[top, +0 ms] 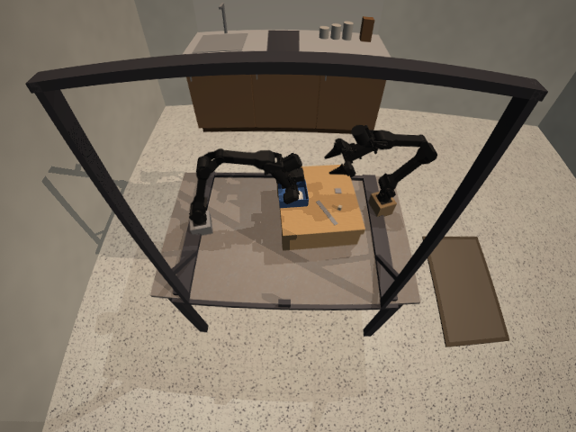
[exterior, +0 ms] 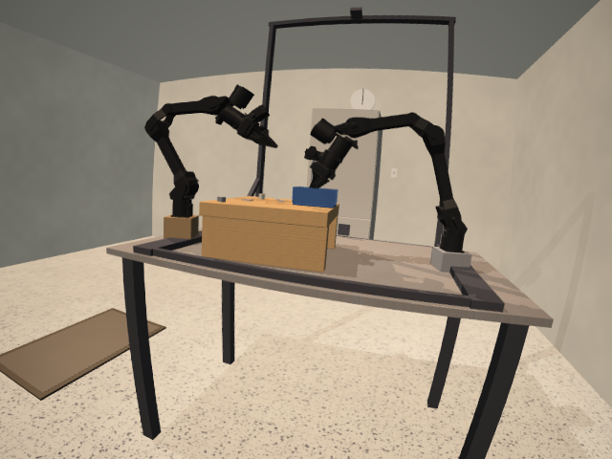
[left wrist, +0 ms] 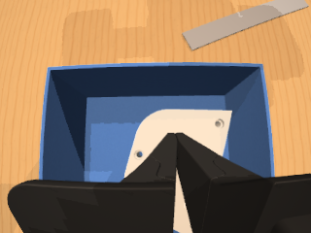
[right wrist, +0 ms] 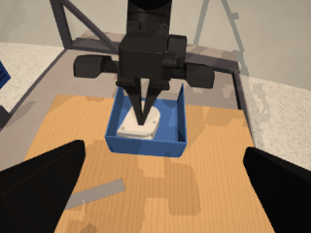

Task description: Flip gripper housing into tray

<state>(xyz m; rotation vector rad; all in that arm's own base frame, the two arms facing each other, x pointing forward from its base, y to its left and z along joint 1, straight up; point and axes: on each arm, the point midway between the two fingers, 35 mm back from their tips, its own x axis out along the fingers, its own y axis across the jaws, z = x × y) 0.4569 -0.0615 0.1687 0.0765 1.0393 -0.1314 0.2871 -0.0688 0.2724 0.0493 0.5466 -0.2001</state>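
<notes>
My left hand is 1 cm short of the blue tray, 2 cm to the left of it and 5 cm above it. Round my left hand: white gripper housing 5 cm below; wooden block 1 cm ahead, 11 cm to the right, 13 cm below; grey strip 9 cm behind, 13 cm to the right, 7 cm below.
</notes>
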